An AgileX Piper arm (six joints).
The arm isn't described. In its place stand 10 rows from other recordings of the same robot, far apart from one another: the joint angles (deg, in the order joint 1, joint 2, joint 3, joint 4, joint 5, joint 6), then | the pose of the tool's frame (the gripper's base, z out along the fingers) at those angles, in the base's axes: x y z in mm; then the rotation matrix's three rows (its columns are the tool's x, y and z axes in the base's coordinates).
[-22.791, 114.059, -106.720, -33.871, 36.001, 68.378] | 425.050 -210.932 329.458; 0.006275 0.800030 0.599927; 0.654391 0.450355 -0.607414; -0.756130 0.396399 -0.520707
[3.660, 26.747, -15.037, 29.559, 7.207, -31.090] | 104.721 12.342 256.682; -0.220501 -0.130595 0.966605; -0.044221 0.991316 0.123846; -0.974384 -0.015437 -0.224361
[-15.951, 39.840, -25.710, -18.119, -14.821, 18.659] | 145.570 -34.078 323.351; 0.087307 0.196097 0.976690; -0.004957 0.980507 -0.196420; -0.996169 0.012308 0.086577
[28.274, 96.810, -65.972, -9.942, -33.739, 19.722] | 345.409 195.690 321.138; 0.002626 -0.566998 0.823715; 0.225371 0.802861 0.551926; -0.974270 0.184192 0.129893
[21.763, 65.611, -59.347, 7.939, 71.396, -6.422] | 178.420 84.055 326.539; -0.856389 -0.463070 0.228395; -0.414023 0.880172 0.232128; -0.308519 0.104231 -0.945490
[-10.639, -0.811, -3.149, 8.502, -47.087, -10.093] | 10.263 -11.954 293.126; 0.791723 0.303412 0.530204; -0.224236 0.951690 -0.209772; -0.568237 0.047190 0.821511
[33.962, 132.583, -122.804, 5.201, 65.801, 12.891] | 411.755 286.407 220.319; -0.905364 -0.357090 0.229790; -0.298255 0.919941 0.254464; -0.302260 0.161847 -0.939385
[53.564, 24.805, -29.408, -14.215, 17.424, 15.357] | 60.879 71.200 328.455; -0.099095 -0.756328 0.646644; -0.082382 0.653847 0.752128; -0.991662 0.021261 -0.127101
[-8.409, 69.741, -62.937, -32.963, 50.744, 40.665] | 237.205 -73.821 354.459; -0.562616 0.622702 0.543788; 0.371849 0.778084 -0.506274; -0.738371 -0.082631 -0.669314
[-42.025, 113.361, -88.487, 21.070, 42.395, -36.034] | 337.498 -274.458 225.663; -0.798826 0.303683 0.519281; 0.269967 0.952390 -0.141672; -0.537582 0.027018 -0.842779
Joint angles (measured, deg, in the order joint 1, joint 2, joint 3, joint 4, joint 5, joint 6), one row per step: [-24.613, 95.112, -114.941, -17.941, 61.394, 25.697]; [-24.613, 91.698, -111.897, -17.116, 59.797, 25.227]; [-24.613, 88.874, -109.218, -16.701, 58.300, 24.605]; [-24.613, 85.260, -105.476, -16.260, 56.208, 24.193]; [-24.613, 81.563, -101.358, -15.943, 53.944, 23.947]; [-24.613, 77.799, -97.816, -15.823, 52.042, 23.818]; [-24.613, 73.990, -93.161, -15.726, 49.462, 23.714]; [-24.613, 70.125, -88.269, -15.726, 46.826, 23.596]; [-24.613, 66.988, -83.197, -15.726, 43.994, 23.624]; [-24.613, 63.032, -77.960, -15.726, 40.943, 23.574]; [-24.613, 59.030, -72.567, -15.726, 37.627, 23.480]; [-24.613, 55.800, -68.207, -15.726, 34.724, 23.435]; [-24.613, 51.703, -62.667, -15.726, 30.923, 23.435]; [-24.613, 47.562, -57.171, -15.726, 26.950, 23.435]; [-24.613, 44.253, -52.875, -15.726, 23.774, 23.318]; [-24.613, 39.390, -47.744, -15.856, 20.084, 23.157]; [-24.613, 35.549, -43.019, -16.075, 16.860, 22.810]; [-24.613, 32.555, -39.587, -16.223, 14.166, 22.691]
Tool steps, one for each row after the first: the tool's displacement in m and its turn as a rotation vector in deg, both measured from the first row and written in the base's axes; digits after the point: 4 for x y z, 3 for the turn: [-0.0135, 0.0078, 0.0069, -0.582, -1.680, 1.041]; [-0.0247, 0.0139, 0.0114, -1.461, -2.837, 1.944]; [-0.0386, 0.0215, 0.0148, -2.385, -4.368, 2.877]; [-0.0527, 0.0290, 0.0160, -3.269, -5.829, 3.699]; [-0.0684, 0.0369, 0.0189, -4.340, -7.558, 4.283]; [-0.0823, 0.0442, 0.0159, -5.284, -8.896, 5.016]; [-0.0962, 0.0513, 0.0108, -6.257, -10.073, 5.737]; [-0.1055, 0.0565, 0.0008, -6.798, -10.698, 6.453]; [-0.1189, 0.0638, -0.0076, -7.792, -12.046, 7.257]; [-0.1320, 0.0710, -0.0176, -8.884, -13.500, 8.151]; [-0.1422, 0.0768, -0.0264, -9.842, -14.879, 8.918]; [-0.1547, 0.0840, -0.0385, -11.052, -16.762, 9.897]; [-0.1670, 0.0913, -0.0514, -12.371, -18.876, 10.921]; [-0.1766, 0.0970, -0.0620, -13.546, -20.593, 11.781]; [-0.1917, 0.1055, -0.0735, -15.486, -23.269, 12.760]; [-0.2020, 0.1116, -0.0871, -17.089, -24.880, 13.707]; [-0.2099, 0.1164, -0.0966, -18.420, -26.602, 14.433]
